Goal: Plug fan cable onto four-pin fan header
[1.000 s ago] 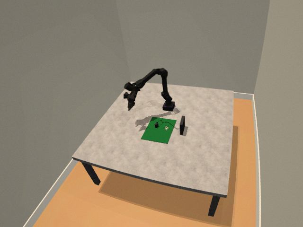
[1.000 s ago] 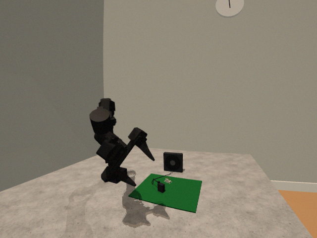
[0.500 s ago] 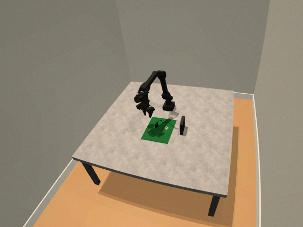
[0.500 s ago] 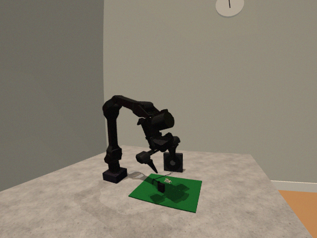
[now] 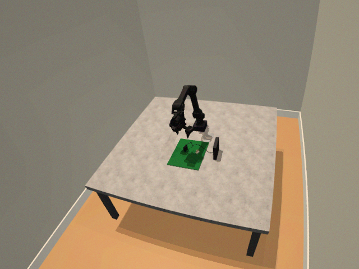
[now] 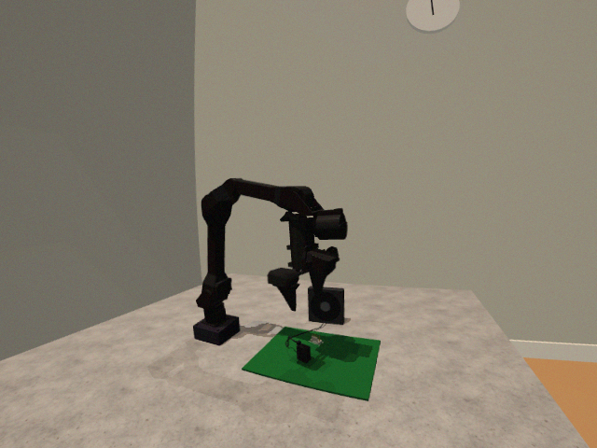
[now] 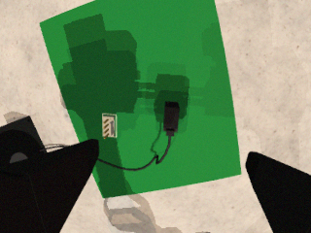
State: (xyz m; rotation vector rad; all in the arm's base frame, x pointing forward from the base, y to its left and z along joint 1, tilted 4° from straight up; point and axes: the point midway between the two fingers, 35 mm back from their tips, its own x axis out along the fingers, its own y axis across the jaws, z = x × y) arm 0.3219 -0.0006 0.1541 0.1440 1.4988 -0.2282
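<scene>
My gripper tip is now 1 cm past the dark fan plug and 14 cm above it. Round my gripper tip: green board: 1 cm ahead, 4 cm to the left, 17 cm below; white-framed header: 2 cm behind, 10 cm to the left, 16 cm below; black fan: 4 cm behind, 23 cm to the left, 10 cm below.
</scene>
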